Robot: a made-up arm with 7 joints.
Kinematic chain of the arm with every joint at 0, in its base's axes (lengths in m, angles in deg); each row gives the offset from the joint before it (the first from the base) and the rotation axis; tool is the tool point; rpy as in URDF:
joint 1: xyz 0 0 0 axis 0.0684 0.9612 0.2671
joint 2: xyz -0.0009 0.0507 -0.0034 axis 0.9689 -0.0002 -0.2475
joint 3: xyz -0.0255 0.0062 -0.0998 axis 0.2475 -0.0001 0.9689
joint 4: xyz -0.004 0 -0.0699 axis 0.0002 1 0
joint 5: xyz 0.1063 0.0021 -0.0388 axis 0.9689 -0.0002 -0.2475
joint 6: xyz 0.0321 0 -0.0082 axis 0.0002 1 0
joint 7: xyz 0.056 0 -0.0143 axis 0.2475 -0.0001 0.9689
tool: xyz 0 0 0 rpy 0 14.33 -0.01
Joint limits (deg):
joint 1: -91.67..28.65
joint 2: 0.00..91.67
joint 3: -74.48..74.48
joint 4: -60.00..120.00
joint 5: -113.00..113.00
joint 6: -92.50..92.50
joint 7: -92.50..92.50
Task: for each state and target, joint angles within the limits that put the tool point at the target. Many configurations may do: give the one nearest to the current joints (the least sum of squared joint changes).
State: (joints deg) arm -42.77 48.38 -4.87 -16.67 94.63 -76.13 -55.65
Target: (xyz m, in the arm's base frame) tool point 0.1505 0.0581 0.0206
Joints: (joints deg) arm -44.95 58.52 13.34 -48.60 80.63 -80.10 -55.65
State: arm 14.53 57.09 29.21 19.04 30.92 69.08 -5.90
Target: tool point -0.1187 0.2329 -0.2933
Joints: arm 17.03 21.43 24.38 54.34 23.09 46.12 -5.90
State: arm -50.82 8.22 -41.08 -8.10 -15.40 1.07 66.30
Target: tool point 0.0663 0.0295 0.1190
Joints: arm -82.96 13.91 1.75 -56.50 -19.12 -15.15 66.30
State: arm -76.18 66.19 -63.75 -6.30 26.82 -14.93 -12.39
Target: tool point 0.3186 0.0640 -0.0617
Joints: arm -75.42 58.00 -66.21 16.23 27.32 -7.65 -12.39
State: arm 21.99 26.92 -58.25 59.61 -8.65 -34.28 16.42
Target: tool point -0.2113 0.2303 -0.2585
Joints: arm 24.94 33.32 -57.23 82.14 -9.11 -5.77 16.42
